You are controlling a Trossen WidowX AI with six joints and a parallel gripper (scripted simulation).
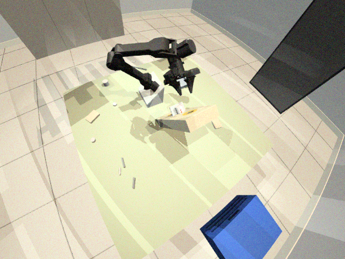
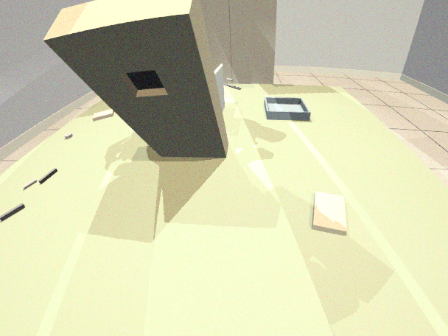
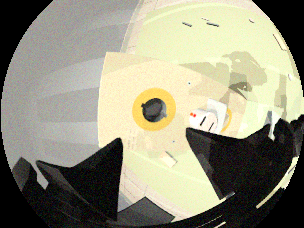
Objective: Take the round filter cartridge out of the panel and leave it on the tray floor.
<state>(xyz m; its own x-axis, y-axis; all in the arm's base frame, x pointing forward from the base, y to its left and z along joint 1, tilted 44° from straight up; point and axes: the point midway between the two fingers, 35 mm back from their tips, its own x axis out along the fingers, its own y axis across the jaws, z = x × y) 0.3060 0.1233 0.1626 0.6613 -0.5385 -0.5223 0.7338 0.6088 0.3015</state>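
The round filter cartridge lies 2 cm behind my gripper tip and 13 cm below it. Round my gripper tip: blue-grey tray 35 cm behind, 31 cm to the left, 34 cm below.
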